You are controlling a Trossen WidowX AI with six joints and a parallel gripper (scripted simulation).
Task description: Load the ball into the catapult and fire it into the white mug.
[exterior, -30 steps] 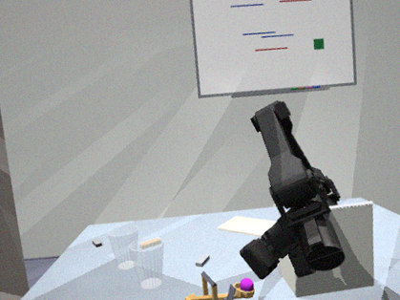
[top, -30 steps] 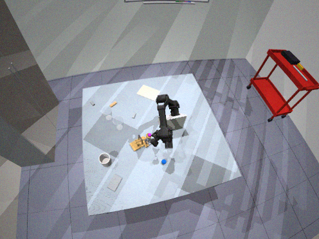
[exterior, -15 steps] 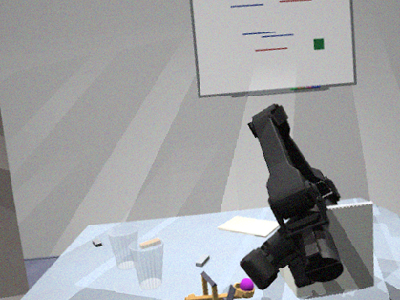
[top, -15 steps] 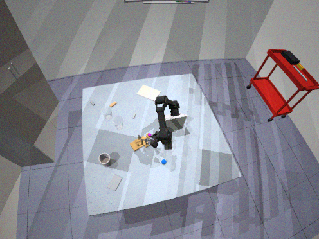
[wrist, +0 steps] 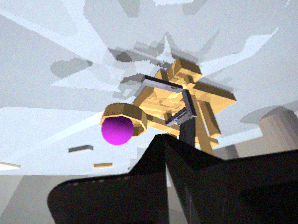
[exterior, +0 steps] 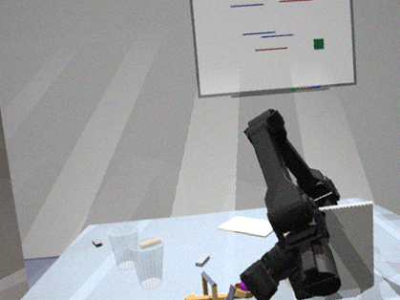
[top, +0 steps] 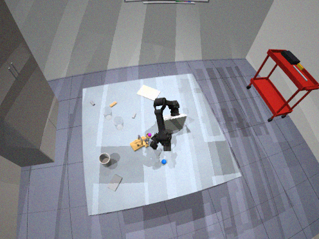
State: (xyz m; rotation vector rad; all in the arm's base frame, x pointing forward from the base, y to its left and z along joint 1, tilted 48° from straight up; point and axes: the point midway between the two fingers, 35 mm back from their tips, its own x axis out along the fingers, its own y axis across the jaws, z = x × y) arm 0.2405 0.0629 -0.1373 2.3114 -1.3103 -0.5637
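The wooden catapult lies 60 mm ahead of my gripper tip, 20 mm to the right of it and 40 mm below it. From my gripper tip the other things lie so: white mug (410 mm ahead, 70 mm to the left, 60 mm below); then blue ball (50 mm behind, 200 mm to the left, 70 mm below); then grey flat plate (380 mm ahead, 250 mm to the left, 80 mm below).
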